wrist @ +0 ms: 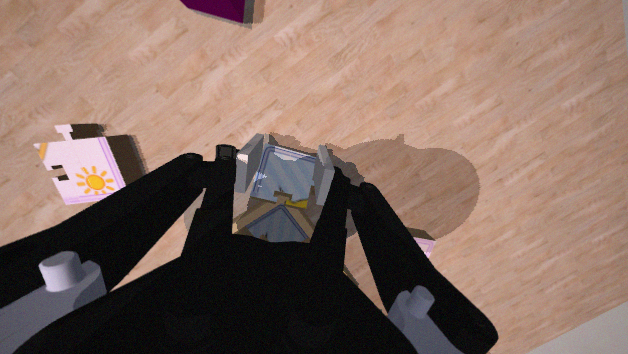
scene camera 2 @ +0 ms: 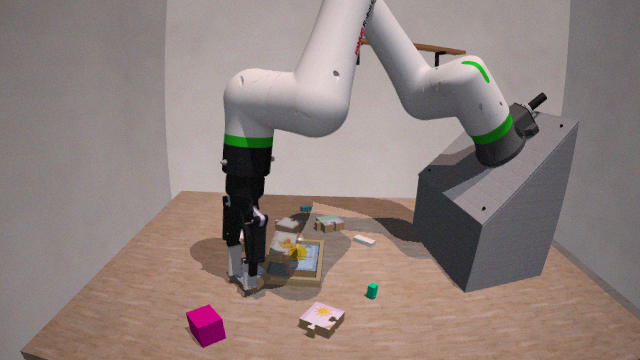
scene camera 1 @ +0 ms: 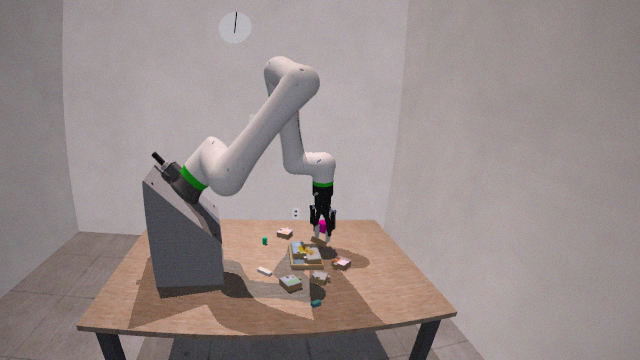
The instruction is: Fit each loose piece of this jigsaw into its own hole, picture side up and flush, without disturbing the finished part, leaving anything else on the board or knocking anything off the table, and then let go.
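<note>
My gripper (scene camera 1: 322, 236) (scene camera 2: 241, 280) (wrist: 289, 153) points down, its fingers shut on two sides of a blue-striped jigsaw piece (scene camera 1: 318, 241) (wrist: 284, 175). The piece lies picture side up at a corner of the wooden-framed board (scene camera 1: 306, 267) (scene camera 2: 300, 281) (wrist: 302, 220). The finished part (scene camera 1: 313, 256) (scene camera 2: 296, 251) with a yellow picture stands in the board. Other loose pieces are a sun piece (scene camera 1: 284, 233) (scene camera 2: 322, 315) (wrist: 92, 167), a pink piece (scene camera 1: 341, 263) (wrist: 427, 246), a pale piece (scene camera 1: 320, 277) (scene camera 2: 287, 223) and a green-topped piece (scene camera 1: 290, 283) (scene camera 2: 330, 221). The fingers partly hide the held piece.
A magenta cube (scene camera 1: 322, 226) (scene camera 2: 205, 325) (wrist: 220, 7) stands beyond the gripper. A green block (scene camera 1: 265, 241) (scene camera 2: 372, 290), a white bar (scene camera 1: 264, 271) (scene camera 2: 364, 240) and a teal block (scene camera 1: 316, 303) (scene camera 2: 306, 208) lie around the board on the table.
</note>
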